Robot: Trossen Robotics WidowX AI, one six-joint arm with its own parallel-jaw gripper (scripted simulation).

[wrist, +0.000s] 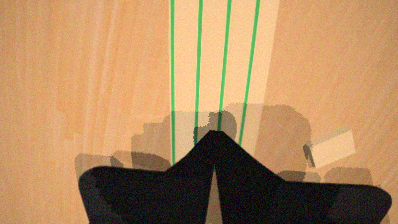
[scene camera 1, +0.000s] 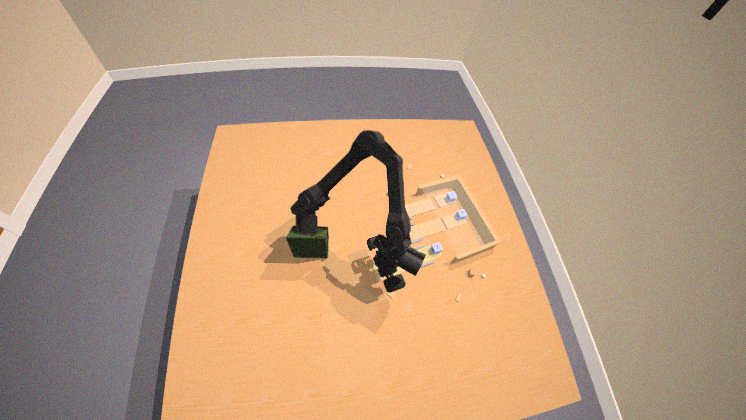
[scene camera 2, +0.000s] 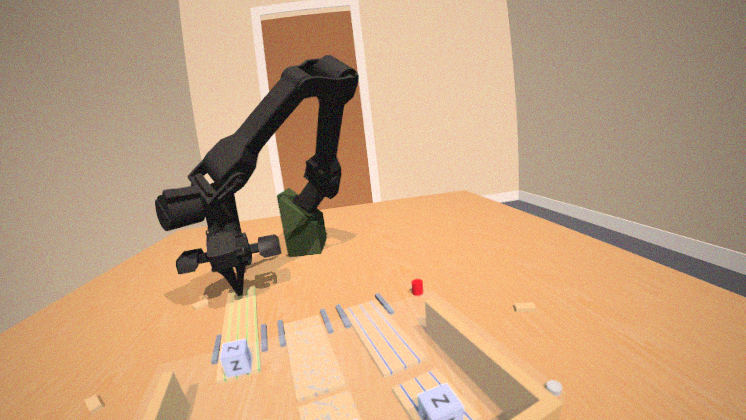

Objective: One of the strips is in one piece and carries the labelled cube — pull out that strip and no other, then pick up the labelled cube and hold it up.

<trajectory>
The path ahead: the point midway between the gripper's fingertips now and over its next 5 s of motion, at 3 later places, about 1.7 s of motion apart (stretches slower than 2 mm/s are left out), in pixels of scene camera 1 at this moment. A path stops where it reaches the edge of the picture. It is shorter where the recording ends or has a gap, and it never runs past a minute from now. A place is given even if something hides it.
My gripper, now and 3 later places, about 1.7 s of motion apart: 383,271; 412,256; 437,247; 421,244
</trajectory>
